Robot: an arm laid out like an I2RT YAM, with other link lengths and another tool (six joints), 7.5 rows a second.
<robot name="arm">
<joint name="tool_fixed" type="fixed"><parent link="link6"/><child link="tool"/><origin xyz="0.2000 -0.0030 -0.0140" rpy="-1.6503 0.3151 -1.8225"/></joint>
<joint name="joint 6" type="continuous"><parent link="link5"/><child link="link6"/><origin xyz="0.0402 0.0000 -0.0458"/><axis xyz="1 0 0"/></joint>
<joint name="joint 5" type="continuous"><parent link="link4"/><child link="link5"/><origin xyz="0.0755 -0.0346 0.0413"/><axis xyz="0 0 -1"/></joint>
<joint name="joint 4" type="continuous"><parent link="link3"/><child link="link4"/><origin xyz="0.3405 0.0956 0.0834"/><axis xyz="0 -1 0"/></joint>
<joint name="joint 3" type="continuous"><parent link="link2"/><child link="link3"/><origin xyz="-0.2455 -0.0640 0.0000"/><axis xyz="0 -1 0"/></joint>
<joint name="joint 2" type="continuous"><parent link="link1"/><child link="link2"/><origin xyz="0.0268 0.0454 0.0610"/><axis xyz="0 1 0"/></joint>
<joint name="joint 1" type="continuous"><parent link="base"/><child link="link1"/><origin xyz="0.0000 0.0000 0.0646"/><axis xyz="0 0 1"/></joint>
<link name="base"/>
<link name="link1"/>
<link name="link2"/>
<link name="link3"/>
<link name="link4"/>
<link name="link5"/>
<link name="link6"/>
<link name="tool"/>
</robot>
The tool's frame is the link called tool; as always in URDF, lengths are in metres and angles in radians. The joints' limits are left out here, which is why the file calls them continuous.
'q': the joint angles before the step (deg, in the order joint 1, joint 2, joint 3, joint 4, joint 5, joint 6). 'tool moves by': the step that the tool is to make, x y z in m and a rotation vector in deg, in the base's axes. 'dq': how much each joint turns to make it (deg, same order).
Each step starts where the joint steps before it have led.
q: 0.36 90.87 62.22 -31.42 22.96 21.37
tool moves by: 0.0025 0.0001 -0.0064 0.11 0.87 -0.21
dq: 0.00 1.89 1.23 -0.31 0.01 0.26
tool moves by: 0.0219 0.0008 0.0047 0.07 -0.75 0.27
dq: 0.00 3.90 4.65 0.09 -0.19 -0.22
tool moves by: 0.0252 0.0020 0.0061 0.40 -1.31 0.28
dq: 0.00 4.03 5.08 0.28 -0.48 -0.05
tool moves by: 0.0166 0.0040 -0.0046 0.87 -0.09 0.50
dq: 0.00 3.69 3.68 0.10 -1.00 0.02
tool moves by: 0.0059 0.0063 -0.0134 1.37 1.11 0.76
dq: 0.01 2.78 1.84 -0.19 -1.57 0.06
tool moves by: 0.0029 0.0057 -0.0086 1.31 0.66 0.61
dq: -0.01 1.51 0.95 -0.13 -1.45 0.12
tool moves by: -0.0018 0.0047 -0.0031 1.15 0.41 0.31
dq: 0.00 0.02 -0.09 -0.38 -1.16 0.31
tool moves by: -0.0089 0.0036 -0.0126 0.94 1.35 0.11
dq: 0.00 0.02 -1.41 -0.02 -0.89 0.37
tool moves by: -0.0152 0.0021 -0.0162 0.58 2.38 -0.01
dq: 0.00 0.01 -1.80 -0.64 -0.53 0.28
